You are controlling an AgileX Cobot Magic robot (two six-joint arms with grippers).
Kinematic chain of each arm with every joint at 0, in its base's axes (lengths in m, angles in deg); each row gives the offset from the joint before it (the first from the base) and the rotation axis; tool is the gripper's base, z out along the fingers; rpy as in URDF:
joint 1: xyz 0 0 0.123 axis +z
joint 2: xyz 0 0 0 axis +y
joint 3: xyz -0.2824 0 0.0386 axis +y
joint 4: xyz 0.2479 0 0.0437 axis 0.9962 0 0.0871
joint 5: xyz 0 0 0 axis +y
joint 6: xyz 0.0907 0 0.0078 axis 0.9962 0 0.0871
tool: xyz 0 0 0 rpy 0 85 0
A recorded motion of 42 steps. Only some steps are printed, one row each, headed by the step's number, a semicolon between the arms.
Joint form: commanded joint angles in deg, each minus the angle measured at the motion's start. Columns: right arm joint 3, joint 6, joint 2, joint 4, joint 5, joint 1; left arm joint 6, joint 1, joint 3, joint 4, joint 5, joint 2.
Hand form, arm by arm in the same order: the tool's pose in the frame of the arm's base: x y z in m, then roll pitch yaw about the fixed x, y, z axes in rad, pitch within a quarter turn. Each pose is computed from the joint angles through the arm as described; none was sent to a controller.
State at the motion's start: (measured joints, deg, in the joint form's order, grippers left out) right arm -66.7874 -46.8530 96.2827 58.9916 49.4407 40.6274; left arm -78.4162 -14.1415 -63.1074 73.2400 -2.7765 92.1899
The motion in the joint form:
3: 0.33 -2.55 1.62 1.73 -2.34 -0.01; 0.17 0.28 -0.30 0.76 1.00 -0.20
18: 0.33 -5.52 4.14 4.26 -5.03 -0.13; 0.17 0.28 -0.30 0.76 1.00 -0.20
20: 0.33 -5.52 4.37 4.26 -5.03 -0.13; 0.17 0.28 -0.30 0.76 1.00 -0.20
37: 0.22 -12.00 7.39 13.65 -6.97 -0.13; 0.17 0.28 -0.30 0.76 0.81 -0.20
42: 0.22 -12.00 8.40 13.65 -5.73 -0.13; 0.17 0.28 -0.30 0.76 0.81 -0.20
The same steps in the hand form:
3: 0.2294 0.2735 0.2486 2.4378 0.6122 -2.4511; 0.3593 -0.0913 0.2879 -2.9406 1.1592 3.0860
18: 0.2383 0.2784 0.2349 2.4424 0.6232 -2.4755; 0.3593 -0.0913 0.2879 -2.9406 1.1592 3.0860
20: 0.2386 0.2787 0.2335 2.4426 0.6191 -2.4753; 0.3593 -0.0913 0.2879 -2.9406 1.1592 3.0860
37: 0.2473 0.2885 0.2224 2.3534 0.6469 -2.5716; 0.3592 -0.0916 0.2880 -2.9370 1.1598 3.0864
42: 0.2466 0.2897 0.2161 2.3436 0.6216 -2.5600; 0.3592 -0.0916 0.2880 -2.9370 1.1598 3.0864

